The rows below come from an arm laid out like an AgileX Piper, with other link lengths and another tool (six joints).
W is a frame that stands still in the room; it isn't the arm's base.
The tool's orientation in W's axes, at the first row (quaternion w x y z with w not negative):
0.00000, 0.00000, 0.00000, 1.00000
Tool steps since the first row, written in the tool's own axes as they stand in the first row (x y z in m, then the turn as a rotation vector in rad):
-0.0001, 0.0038, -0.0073, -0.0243, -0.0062, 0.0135
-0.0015, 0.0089, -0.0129, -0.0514, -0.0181, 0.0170
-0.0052, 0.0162, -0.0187, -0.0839, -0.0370, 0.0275
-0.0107, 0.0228, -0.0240, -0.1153, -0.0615, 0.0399
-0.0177, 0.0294, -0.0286, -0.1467, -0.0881, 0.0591
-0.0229, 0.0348, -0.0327, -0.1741, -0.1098, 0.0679
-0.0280, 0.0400, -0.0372, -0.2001, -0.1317, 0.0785
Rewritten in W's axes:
0.0001, -0.0038, -0.0073, 0.0243, 0.0062, 0.0135
0.0015, -0.0089, -0.0129, 0.0514, 0.0181, 0.0170
0.0052, -0.0162, -0.0187, 0.0839, 0.0370, 0.0275
0.0107, -0.0228, -0.0240, 0.1153, 0.0615, 0.0399
0.0177, -0.0294, -0.0286, 0.1467, 0.0881, 0.0591
0.0229, -0.0348, -0.0327, 0.1741, 0.1098, 0.0679
0.0280, -0.0400, -0.0372, 0.2001, 0.1317, 0.0785

